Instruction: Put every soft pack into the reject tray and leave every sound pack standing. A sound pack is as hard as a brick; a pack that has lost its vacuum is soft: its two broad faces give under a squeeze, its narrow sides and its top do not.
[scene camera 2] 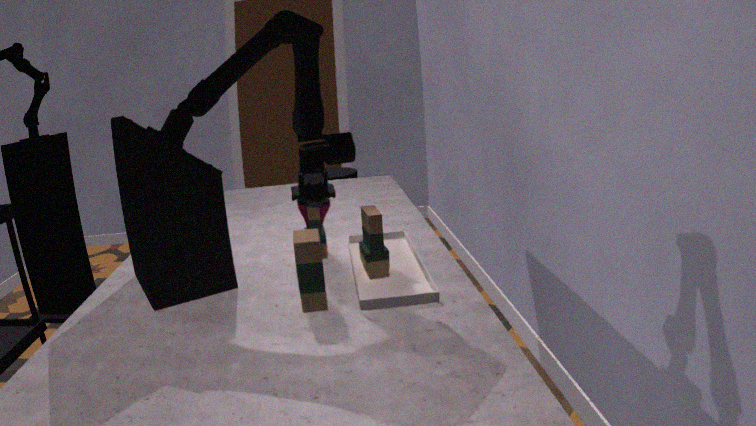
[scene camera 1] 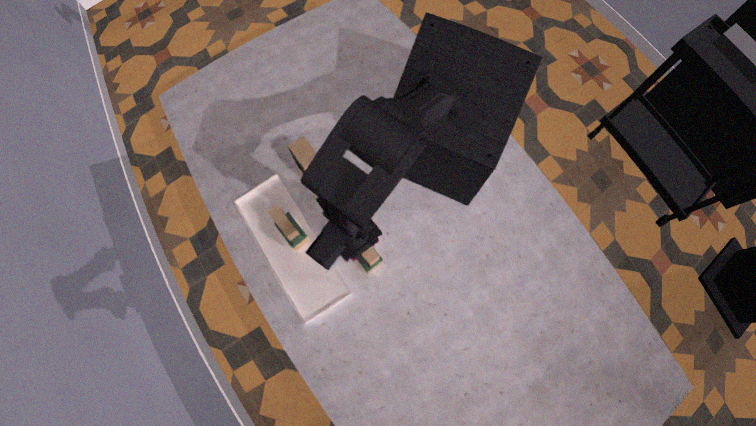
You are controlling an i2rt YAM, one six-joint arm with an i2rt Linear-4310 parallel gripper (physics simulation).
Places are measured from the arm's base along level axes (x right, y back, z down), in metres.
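Pixels of known places: gripper, fingertip midpoint: (scene camera 2: 314, 228) (scene camera 1: 362, 248); arm's base at its link origin: (scene camera 2: 167, 144) (scene camera 1: 449, 89).
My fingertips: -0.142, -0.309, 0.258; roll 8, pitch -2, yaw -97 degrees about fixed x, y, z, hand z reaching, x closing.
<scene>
For each thing: its top centre in the pictures, then the offset to it from my fingertips, as dx, dy, dz. Level surfaces: height alone.
- third pack at its top centre: (scene camera 2: 371, 210) (scene camera 1: 281, 220) +0.142, -0.134, -0.072
- white reject tray at its top centre: (scene camera 2: 386, 259) (scene camera 1: 288, 244) +0.120, -0.161, +0.049
- grey table at its surface level: dz +0.071
My gripper (scene camera 1: 365, 250) (scene camera 2: 314, 219) points down, its magenta fingers shut on the upper part of the far pack (scene camera 1: 371, 257) (scene camera 2: 316, 233), tan with a green band. That pack is upright, and its top looks narrow between the fingers; its lower part is partly hidden by the near pack in the scene camera 2 view. The near pack (scene camera 1: 302, 151) (scene camera 2: 310, 277) stands upright on the table, apart from the gripper. A third pack (scene camera 1: 288, 228) (scene camera 2: 373, 240) is upright inside the white reject tray (scene camera 1: 317, 298) (scene camera 2: 399, 302), its lower part wider than its top.
The arm's black pedestal (scene camera 1: 470, 89) (scene camera 2: 174, 227) stands on the grey table (scene camera 1: 476, 328) (scene camera 2: 211, 381). The tray lies beside the far pack, toward the wall (scene camera 2: 581, 132). Another black arm (scene camera 2: 39, 87) stands away at the left in the scene camera 2 view.
</scene>
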